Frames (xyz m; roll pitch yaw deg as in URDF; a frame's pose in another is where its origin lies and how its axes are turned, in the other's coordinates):
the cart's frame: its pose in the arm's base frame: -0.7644 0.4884 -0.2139 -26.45 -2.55 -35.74
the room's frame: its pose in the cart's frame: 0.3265 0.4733 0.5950 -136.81 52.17 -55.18
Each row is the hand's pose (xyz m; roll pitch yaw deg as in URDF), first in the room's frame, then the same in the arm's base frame.
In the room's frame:
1: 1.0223 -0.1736 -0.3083 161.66 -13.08 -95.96
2: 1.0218 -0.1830 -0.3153 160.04 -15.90 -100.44
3: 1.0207 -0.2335 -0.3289 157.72 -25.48 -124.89
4: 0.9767 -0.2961 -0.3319 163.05 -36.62 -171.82
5: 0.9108 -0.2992 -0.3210 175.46 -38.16 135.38
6: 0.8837 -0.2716 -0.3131 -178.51 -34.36 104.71
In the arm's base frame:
1: -0.3087 -0.1851 -0.0421 7.65 -16.66 -13.13
2: -0.3048 -0.1905 -0.0325 3.41 -15.91 -7.79
3: -0.2709 -0.2133 0.0002 -14.13 -13.01 17.60
4: -0.2141 -0.2003 0.0498 -37.90 2.40 56.20
5: -0.1945 -0.1409 0.0735 -49.75 26.95 91.02
6: -0.2082 -0.1042 0.0682 -48.39 42.90 114.60

